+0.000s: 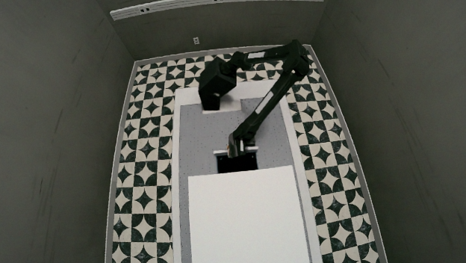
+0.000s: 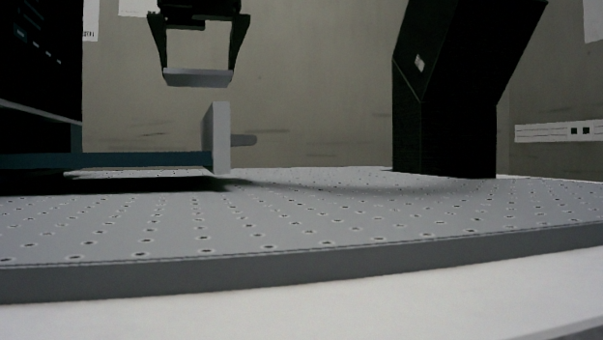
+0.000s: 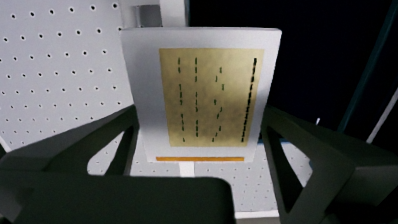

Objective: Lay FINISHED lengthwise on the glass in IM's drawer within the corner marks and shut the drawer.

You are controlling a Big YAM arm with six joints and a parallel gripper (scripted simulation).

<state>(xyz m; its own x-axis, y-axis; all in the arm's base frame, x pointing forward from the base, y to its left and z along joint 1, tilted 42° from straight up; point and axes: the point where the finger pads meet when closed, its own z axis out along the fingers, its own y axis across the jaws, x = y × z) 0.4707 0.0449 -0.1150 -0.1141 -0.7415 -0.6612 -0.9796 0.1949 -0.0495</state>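
Now: the cassette FINISHED 1 cm below my hand. Also, from my hand: drawer (10 cm ahead, 10 cm below).
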